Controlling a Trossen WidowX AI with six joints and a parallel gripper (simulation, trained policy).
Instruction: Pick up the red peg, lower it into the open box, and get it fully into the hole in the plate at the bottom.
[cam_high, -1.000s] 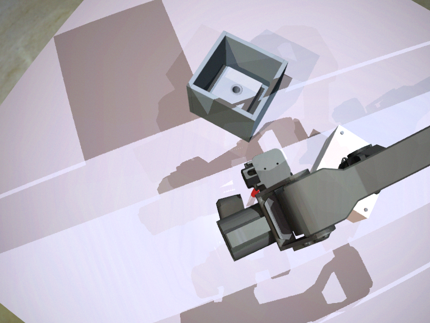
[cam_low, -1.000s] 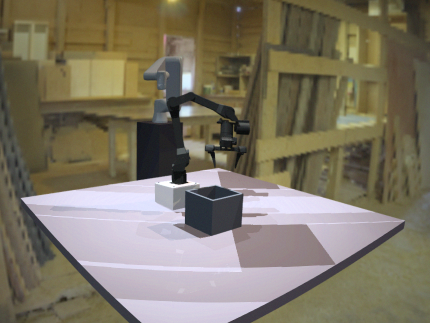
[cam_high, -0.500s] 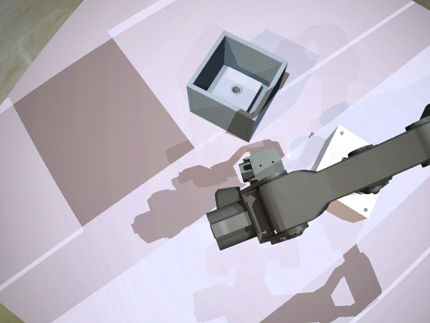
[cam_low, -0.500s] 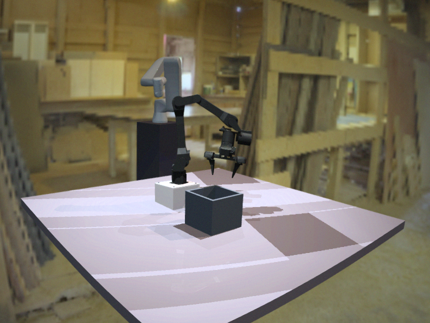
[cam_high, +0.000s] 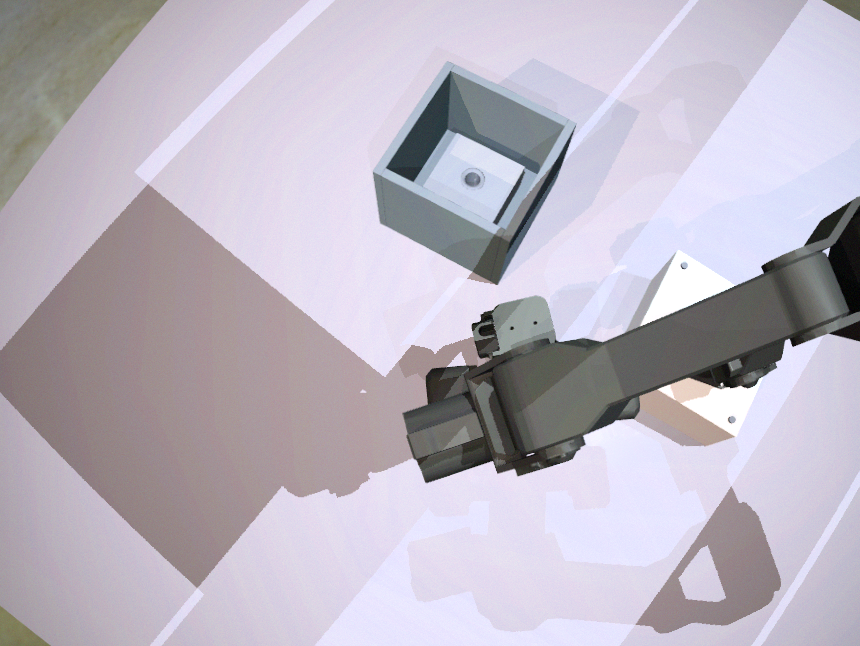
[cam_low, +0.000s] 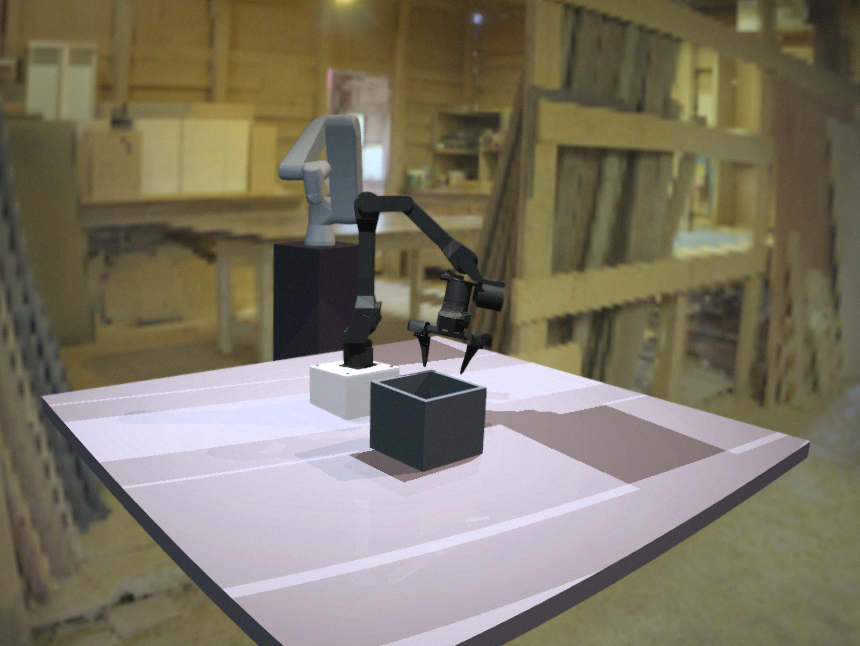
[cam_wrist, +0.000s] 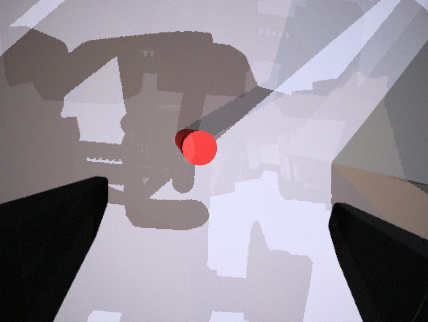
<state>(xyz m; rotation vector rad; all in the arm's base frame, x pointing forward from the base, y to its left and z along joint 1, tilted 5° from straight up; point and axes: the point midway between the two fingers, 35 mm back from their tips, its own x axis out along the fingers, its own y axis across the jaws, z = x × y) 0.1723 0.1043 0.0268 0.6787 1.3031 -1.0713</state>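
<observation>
Now: gripper tip 6 cm above the red peg, 1 cm to the left of it and 1 cm short of it. Round my gripper tip: pale plate: 22 cm to the right, 13 cm ahead, 5 cm below.
</observation>
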